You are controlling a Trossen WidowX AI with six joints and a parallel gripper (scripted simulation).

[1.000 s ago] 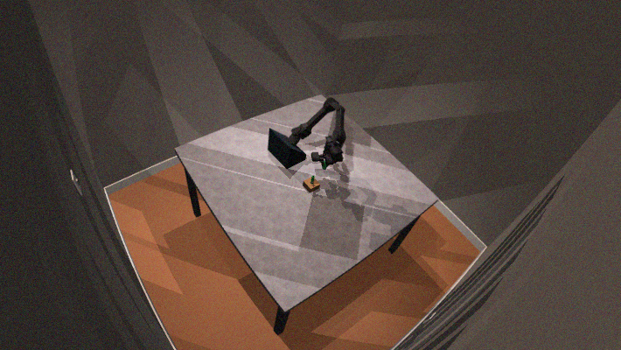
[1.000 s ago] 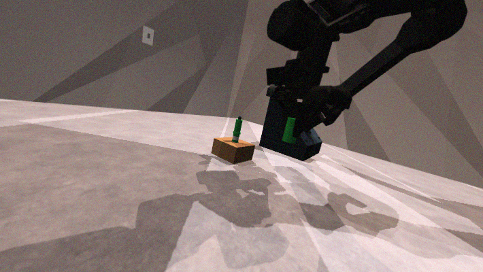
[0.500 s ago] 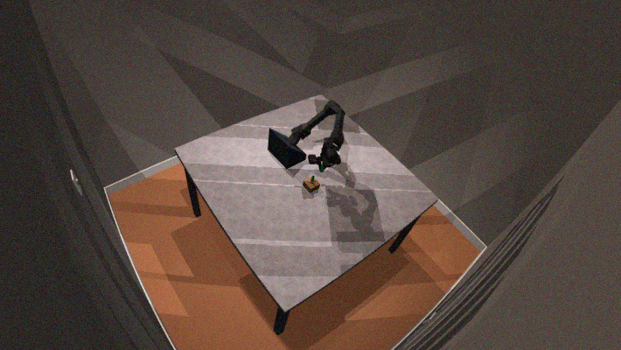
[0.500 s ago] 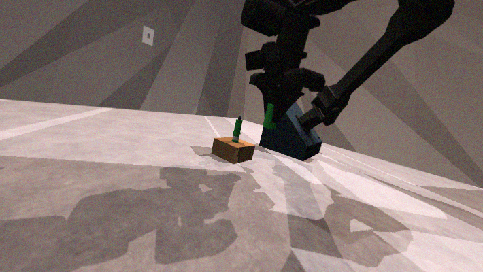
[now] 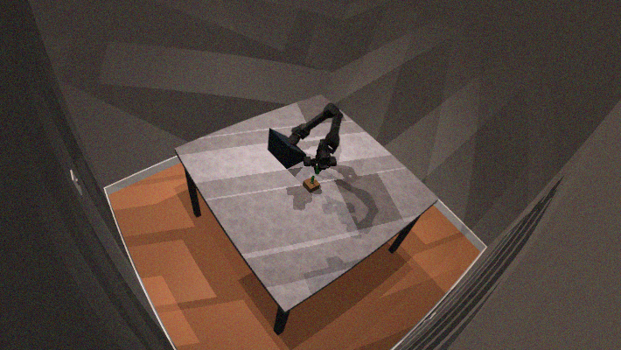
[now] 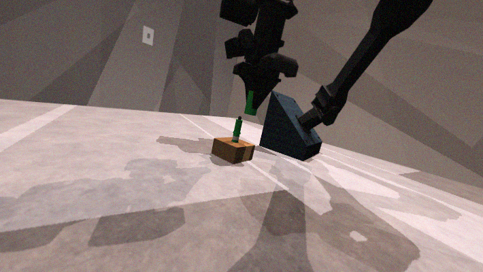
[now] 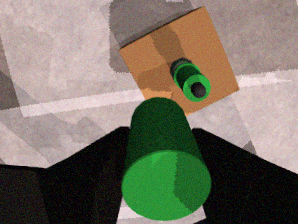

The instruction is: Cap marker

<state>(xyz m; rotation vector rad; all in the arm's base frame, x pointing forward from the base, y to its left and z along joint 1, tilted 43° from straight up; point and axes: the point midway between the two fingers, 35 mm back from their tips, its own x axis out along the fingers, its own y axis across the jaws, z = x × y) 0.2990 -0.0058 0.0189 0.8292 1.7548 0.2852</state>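
The orange-brown holder block is 11 cm below my gripper tip and 3 cm to the right of it. From my gripper tip the other things lie so: green cap (1 cm above).
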